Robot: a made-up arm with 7 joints. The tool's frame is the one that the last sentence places.
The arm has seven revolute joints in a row. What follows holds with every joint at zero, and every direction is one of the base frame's.
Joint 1 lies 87.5 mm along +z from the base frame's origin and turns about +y.
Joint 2 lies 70.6 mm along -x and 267.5 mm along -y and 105.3 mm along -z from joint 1 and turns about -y.
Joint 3 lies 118.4 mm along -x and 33 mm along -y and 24 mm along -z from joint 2 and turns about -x.
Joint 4 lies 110.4 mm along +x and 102.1 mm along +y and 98 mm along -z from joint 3 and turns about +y.
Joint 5 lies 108.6 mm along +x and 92.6 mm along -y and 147.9 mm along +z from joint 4 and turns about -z.
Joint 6 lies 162.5 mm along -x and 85.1 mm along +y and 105.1 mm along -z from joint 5 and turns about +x.
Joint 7 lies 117.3 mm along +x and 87.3 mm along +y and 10.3 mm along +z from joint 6 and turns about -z.
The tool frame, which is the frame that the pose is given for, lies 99.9 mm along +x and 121.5 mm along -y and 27 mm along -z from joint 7; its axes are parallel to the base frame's.
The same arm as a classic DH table. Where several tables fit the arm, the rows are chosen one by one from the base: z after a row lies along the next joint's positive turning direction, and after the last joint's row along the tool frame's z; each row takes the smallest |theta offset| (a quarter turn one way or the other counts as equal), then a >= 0, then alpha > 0; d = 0 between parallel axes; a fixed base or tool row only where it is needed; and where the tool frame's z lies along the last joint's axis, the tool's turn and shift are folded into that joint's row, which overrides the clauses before.
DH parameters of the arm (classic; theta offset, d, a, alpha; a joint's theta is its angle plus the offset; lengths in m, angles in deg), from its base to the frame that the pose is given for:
base (fixed): 0.00 0.0875 0.0000 -90.00
joint 1: -56.16 0.0000 -0.1268 180.00
joint 2: 33.84 0.3005 -0.0240 -90.00
joint 3: 0.00 0.0080 -0.0980 -90.00
joint 4: 90.00 0.0095 0.1086 -90.00
joint 5: -90.00 -0.0428 0.0851 -90.00
joint 6: 0.00 -0.0452 0.0873 90.00
joint 7: -39.43 0.0000 -0.1573 180.00
tool (fixed): -129.43 -0.0167 0.0000 0.00

